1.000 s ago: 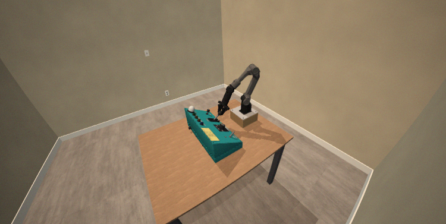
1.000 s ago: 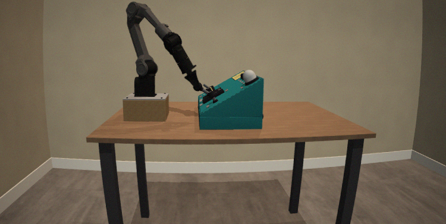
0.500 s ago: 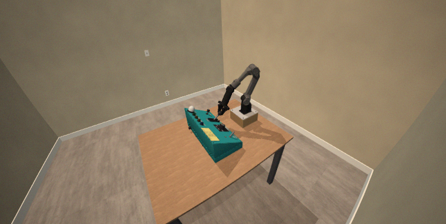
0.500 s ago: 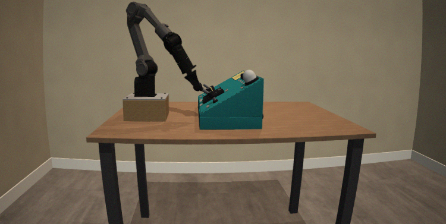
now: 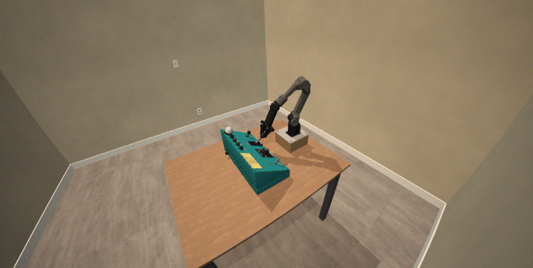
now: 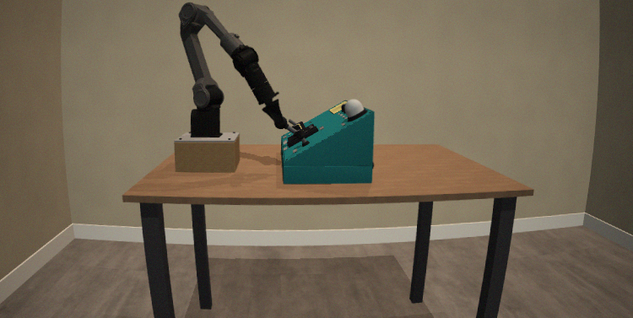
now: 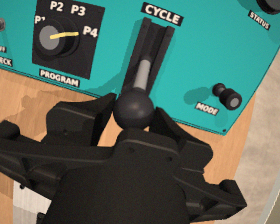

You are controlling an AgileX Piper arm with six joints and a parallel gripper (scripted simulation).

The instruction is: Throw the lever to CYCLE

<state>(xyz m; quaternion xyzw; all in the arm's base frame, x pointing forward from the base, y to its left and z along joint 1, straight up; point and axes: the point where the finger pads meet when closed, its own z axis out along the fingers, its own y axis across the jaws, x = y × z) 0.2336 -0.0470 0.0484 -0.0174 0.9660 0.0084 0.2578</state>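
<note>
My gripper is now 9 cm short of the teal console, 6 cm to the right of it and 5 cm above it. From my hand the other things lie so: rotary selector 6 cm ahead, 11 cm to the left, 3 cm below; then toggle 5 cm ahead, 24 cm to the left, 3 cm below.
</note>
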